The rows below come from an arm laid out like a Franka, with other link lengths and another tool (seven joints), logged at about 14 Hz.
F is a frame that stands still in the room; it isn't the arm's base.
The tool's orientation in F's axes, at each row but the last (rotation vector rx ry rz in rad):
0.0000 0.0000 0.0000
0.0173 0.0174 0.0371
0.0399 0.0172 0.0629
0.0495 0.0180 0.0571
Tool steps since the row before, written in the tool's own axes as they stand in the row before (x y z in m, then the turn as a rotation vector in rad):
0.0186 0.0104 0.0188 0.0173 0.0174 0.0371
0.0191 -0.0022 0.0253 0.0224 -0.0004 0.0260
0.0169 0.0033 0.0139 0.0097 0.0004 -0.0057
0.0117 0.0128 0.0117 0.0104 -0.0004 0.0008
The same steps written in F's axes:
0.0186 0.0104 0.0188 0.0173 0.0174 0.0371
0.0196 -0.0019 0.0249 0.0229 0.0000 0.0256
0.0169 0.0038 0.0138 0.0095 0.0012 -0.0058
0.0112 0.0129 0.0121 0.0104 0.0002 0.0006

